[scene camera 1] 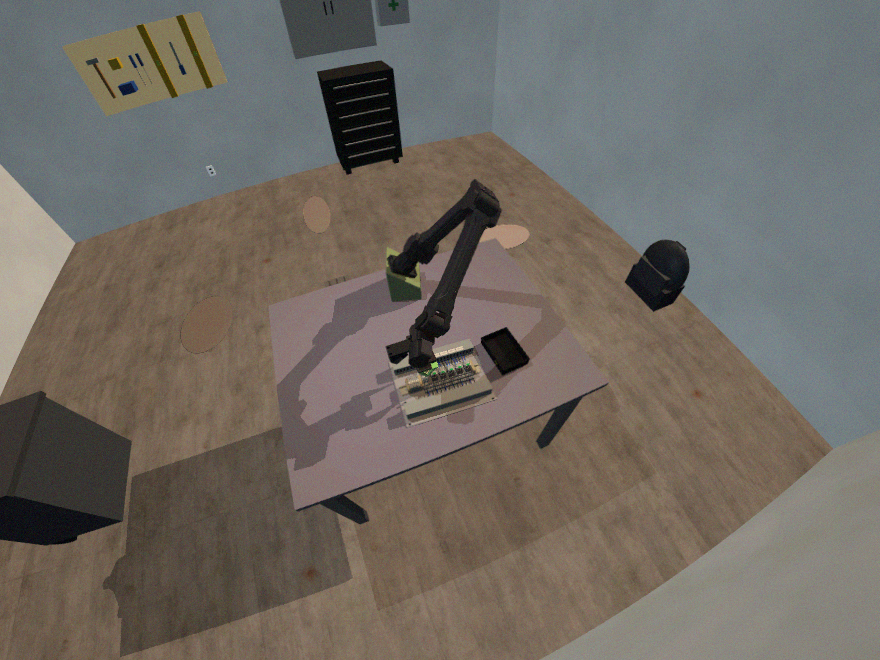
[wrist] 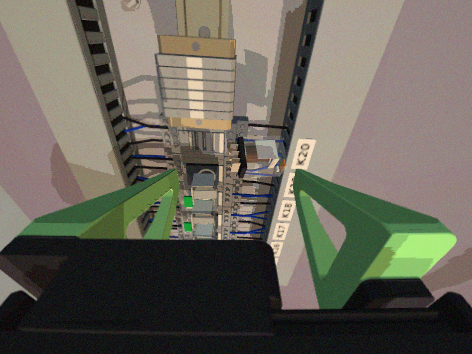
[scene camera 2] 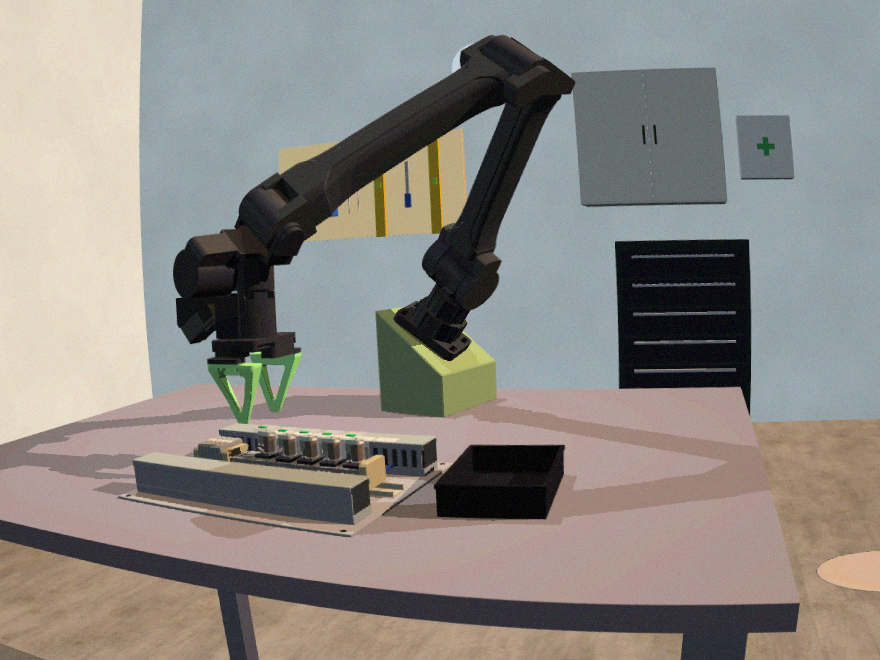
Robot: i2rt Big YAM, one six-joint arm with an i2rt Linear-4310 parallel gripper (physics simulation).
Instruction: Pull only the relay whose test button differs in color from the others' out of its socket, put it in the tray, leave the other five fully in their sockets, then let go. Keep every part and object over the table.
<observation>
I see my gripper [scene camera 2: 259, 417] and a panel [scene camera 1: 399, 380].
My gripper is seen too in the wrist view [wrist: 236, 176]. The panel is seen too in the wrist view [wrist: 266, 45].
</observation>
